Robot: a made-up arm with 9 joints.
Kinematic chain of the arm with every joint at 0, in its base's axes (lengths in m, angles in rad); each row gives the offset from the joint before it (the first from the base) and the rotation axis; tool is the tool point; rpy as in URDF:
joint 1: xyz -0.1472 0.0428 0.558 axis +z
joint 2: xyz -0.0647 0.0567 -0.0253 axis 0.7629 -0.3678 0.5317
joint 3: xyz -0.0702 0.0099 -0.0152 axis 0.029 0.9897 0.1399
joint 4: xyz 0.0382 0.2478 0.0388 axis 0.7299 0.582 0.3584
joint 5: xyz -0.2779 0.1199 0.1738 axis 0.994 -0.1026 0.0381
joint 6: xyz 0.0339 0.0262 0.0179 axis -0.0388 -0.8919 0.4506
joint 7: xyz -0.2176 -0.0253 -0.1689 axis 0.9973 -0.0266 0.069
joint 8: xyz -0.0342 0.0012 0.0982 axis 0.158 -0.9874 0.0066
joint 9: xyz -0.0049 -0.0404 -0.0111 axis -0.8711 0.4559 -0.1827
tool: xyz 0.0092 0.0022 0.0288 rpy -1.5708 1.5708 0
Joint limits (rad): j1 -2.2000..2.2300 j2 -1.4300..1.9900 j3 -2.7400..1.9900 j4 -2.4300..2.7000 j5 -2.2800..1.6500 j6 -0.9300..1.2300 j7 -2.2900..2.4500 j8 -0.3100..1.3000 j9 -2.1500..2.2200
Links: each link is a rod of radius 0.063 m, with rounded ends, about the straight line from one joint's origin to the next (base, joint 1, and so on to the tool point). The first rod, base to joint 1, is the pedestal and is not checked.
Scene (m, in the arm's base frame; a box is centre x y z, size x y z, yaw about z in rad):
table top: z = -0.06
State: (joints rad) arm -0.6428 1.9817 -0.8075 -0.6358 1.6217 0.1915 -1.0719 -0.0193 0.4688
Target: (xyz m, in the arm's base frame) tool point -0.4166 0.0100 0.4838
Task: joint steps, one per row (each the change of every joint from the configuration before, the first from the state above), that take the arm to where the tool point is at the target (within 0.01 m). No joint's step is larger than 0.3 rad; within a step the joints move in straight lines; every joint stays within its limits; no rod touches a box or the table.
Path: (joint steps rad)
1: -0.0818 -0.0289 0.1080 0.2721 -0.0904 0.0474 0.0755 -0.0101 -0.0031
2: -0.0818 -0.0288 0.1079 0.2720 -0.0905 0.0475 0.0754 -0.0102 -0.0031
3: -0.0817 -0.0289 0.1080 0.2721 -0.0904 0.0474 0.0755 -0.0101 -0.0031
4: -0.0818 -0.0289 0.1080 0.2721 -0.0904 0.0474 0.0754 -0.0102 -0.0031
5: -0.0818 -0.0288 0.1080 0.2721 -0.0904 0.0474 0.0755 -0.0101 -0.0032
6: -0.0818 -0.0289 0.1079 0.2720 -0.0905 0.0475 0.0754 -0.0102 -0.0031
7: -0.0818 -0.0289 0.1080 0.2721 -0.0904 0.0474 0.0755 -0.0101 -0.0031
8: -0.0817 -0.0289 0.1080 0.2721 -0.0904 0.0474 0.0755 -0.0102 -0.0031
9: -0.0818 -0.0288 0.1080 0.2721 -0.0904 0.0474 0.0754 -0.0101 -0.0031

